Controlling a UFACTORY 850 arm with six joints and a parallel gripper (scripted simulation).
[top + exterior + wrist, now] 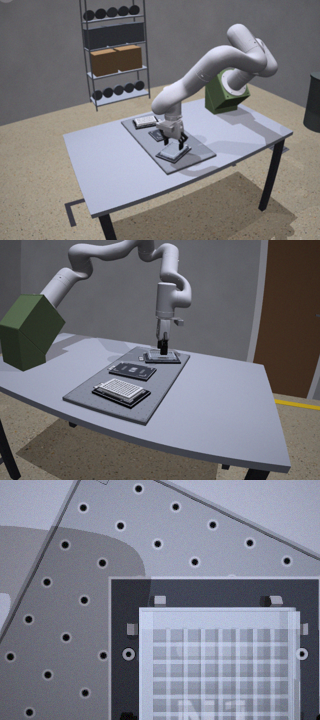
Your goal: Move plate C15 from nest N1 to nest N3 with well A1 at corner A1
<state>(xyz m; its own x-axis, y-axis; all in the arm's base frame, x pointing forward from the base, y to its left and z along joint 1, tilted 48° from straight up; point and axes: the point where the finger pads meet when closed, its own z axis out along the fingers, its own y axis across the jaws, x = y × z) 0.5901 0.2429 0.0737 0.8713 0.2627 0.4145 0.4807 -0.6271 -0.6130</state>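
The clear well plate is 3 cm below my hand. The rest, counted from my hand: nest A1 mark (7 cm behind, 33 cm to the right, 4 cm below); then white plate C51 (40 cm to the right, 3 cm below); then nest N3 (5 cm behind, 21 cm to the right, 4 cm below).
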